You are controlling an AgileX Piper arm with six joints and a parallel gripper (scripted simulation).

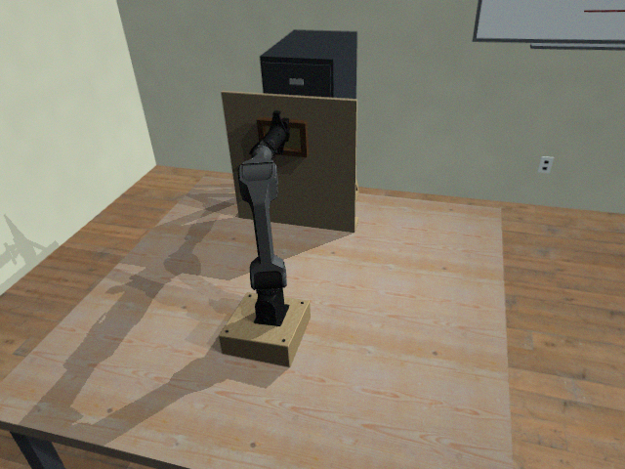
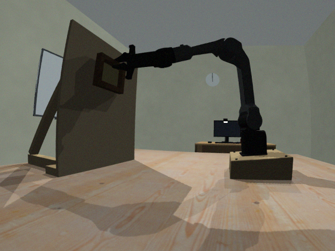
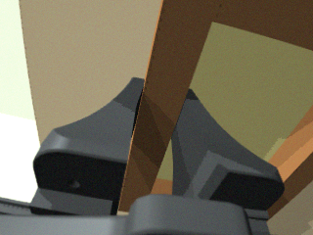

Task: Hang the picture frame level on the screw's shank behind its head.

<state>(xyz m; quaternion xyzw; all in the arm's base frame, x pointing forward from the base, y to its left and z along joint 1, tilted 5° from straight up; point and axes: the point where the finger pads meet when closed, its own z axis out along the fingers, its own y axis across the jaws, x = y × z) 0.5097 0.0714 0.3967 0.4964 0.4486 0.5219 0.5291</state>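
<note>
The dark brown picture frame is 10 mm ahead of my hand, 20 mm to the left of it and 50 mm below it. The rest, counted from my hand: upright board (30 mm ahead, 170 mm below).
</note>
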